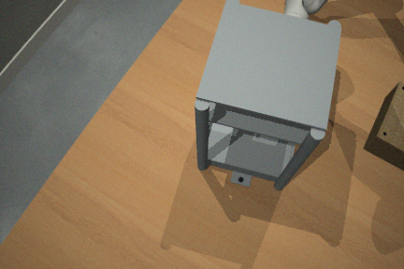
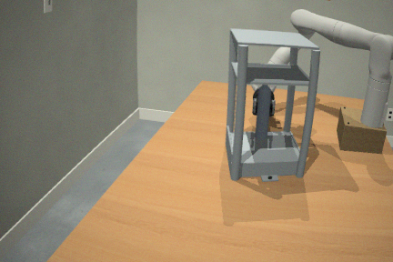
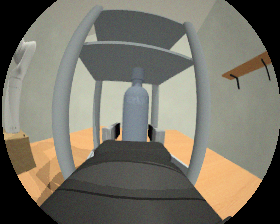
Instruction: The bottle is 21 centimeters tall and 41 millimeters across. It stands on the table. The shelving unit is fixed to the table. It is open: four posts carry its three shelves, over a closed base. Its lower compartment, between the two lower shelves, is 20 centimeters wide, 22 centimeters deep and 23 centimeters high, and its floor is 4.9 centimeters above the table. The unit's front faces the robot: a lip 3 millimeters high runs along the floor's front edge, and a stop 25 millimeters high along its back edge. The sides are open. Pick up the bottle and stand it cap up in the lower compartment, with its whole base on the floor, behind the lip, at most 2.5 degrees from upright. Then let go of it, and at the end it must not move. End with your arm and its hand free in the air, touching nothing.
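Now: the grey shelving unit 6 cm to the left of my hand, 4 cm above it and 2 cm behind it.
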